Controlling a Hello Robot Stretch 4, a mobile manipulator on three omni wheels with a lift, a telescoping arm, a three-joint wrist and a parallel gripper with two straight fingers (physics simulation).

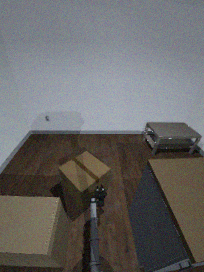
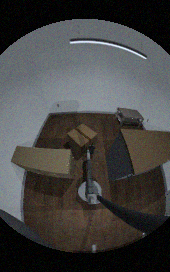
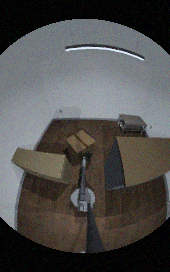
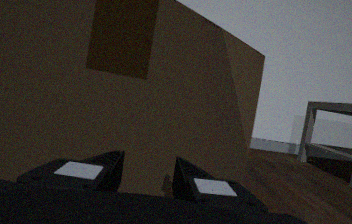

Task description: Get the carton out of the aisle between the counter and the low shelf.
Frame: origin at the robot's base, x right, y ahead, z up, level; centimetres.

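Seen in the pictures: gripper, fingertip midpoint: [image 1: 99,185] [image 2: 90,142] [image 3: 88,149] [image 4: 149,168].
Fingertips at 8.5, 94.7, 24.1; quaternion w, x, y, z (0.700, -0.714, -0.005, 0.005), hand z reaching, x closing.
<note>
A point is followed by its place in that frame, as x, y, z.
The brown carton [image 1: 84,172] @(-9.4, 103.9, 38.0) [image 2: 82,135] @(-8.1, 103.4, 38.5) [image 3: 81,142] @(-5.6, 103.2, 37.4) [image 4: 185,115] @(11.1, 98.3, 28.4) with a darker tape strip stands upright on the floor, turned at an angle. It is at the far end of the aisle, near the far right corner of the low shelf [image 1: 30,220] @(-44.5, 45.1, 58.4) [image 2: 42,161] @(-68.3, 40.3, 58.3) [image 3: 40,165] @(-63.2, 38.9, 58.3). The counter [image 1: 182,195] @(52.1, 41.1, 88.3) [image 2: 150,150] @(79.2, 33.1, 88.3) [image 3: 145,160] @(73.2, 33.6, 88.3) is on the right, apart from the carton. My gripper [image 1: 101,189] [image 2: 90,148] [image 3: 86,155] [image 4: 149,168] @(8.5, 94.7, 24.2) is open, fingers partly apart, facing the carton's near side. Whether the fingertips touch it I cannot tell.
A small grey table [image 1: 172,131] @(152.1, 185.6, 42.3) [image 2: 130,115] @(144.6, 175.3, 42.4) [image 3: 132,121] @(146.2, 178.5, 42.3) [image 4: 307,130] @(116.5, 219.8, 20.9) stands by the back wall at the right, beyond the counter. The back wall [image 1: 100,90] @(18.4, 251.2, 98.0) rises behind the carton, with a strip of floor [image 1: 117,150] @(50.7, 188.9, -2.7) between them.
</note>
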